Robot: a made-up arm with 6 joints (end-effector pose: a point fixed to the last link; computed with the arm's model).
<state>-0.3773 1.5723 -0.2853 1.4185 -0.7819 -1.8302</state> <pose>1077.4 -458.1 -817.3 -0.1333 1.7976 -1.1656</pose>
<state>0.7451 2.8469 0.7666 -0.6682 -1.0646 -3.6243</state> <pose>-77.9 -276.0 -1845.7 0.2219 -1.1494 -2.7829</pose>
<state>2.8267 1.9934 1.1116 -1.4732 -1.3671 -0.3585</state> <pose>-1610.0 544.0 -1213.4 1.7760 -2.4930 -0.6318</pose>
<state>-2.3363 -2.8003 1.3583 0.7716 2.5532 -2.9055</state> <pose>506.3 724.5 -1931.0 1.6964 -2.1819 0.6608</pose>
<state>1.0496 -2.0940 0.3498 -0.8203 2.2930 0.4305</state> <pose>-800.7 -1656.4 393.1 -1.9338 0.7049 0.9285</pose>
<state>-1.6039 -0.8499 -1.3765 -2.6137 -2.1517 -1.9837</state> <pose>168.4 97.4 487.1 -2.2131 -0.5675 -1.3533</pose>
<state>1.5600 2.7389 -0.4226 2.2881 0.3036 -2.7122</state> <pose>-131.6 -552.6 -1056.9 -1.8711 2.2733 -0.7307</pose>
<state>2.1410 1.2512 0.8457 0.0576 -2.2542 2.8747</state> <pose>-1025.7 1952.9 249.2 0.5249 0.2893 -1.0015</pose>
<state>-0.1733 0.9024 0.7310 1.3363 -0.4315 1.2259</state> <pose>2044.3 -402.9 1052.2 -2.4582 0.8560 0.1233</pose>
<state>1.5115 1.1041 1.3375 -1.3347 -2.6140 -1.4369</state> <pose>176.2 2214.1 894.0 -1.3471 2.5324 0.2783</pose>
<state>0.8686 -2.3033 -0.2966 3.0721 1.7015 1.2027</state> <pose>-1059.9 -957.6 341.4 1.8724 0.7094 0.9116</pose>
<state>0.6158 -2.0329 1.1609 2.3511 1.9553 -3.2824</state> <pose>-1873.9 -1161.3 -514.0 -0.2279 -1.3056 1.0549</pose>
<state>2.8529 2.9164 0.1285 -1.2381 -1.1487 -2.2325</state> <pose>751.8 -158.2 -1200.8 0.0758 -0.2498 -1.3241</pose>
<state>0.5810 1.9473 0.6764 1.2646 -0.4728 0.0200</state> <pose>1439.2 876.0 -1177.7 -1.7582 1.0805 0.9330</pose>
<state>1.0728 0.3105 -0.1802 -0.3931 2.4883 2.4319</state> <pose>771.5 1049.5 915.2 -0.8574 -0.7901 -1.4388</pose>
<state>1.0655 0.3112 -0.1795 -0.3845 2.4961 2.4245</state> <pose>780.5 1044.9 916.2 -0.8457 -0.8001 -1.4468</pose>
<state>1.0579 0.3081 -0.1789 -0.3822 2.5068 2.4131</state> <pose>787.8 1037.5 921.1 -0.8280 -0.8042 -1.4580</pose>
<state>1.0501 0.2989 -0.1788 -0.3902 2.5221 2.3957</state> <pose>792.0 1025.7 931.8 -0.8010 -0.7989 -1.4745</pose>
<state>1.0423 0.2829 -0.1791 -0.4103 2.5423 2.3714</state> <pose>792.2 1009.2 948.8 -0.7638 -0.7829 -1.4969</pose>
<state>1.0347 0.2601 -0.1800 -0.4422 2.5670 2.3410</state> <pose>787.9 988.0 971.8 -0.7172 -0.7566 -1.5250</pose>
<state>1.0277 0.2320 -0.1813 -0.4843 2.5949 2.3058</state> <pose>779.2 963.5 998.8 -0.6635 -0.7219 -1.5573</pose>
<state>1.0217 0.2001 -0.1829 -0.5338 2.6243 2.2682</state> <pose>766.2 937.1 1028.4 -0.6059 -0.6810 -1.5920</pose>
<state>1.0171 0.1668 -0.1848 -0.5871 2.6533 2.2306</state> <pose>750.0 910.6 1058.0 -0.5486 -0.6370 -1.6264</pose>
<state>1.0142 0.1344 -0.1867 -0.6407 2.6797 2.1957</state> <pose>731.6 885.8 1085.7 -0.4957 -0.5923 -1.6578</pose>
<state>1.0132 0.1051 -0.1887 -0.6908 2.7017 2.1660</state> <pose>712.7 864.5 1109.5 -0.4514 -0.5497 -1.6838</pose>
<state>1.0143 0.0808 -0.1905 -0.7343 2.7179 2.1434</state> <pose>694.7 848.2 1128.4 -0.4180 -0.5115 -1.7023</pose>
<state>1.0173 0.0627 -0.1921 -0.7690 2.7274 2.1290</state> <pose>678.9 837.4 1141.7 -0.3972 -0.4792 -1.7124</pose>
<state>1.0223 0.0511 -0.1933 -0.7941 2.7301 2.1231</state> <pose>665.7 832.6 1149.5 -0.3889 -0.4537 -1.7139</pose>
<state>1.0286 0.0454 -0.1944 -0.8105 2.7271 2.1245</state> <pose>655.4 832.7 1152.3 -0.3917 -0.4345 -1.7084</pose>
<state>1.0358 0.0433 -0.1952 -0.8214 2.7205 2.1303</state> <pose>646.8 836.0 1152.3 -0.4008 -0.4195 -1.6984</pose>
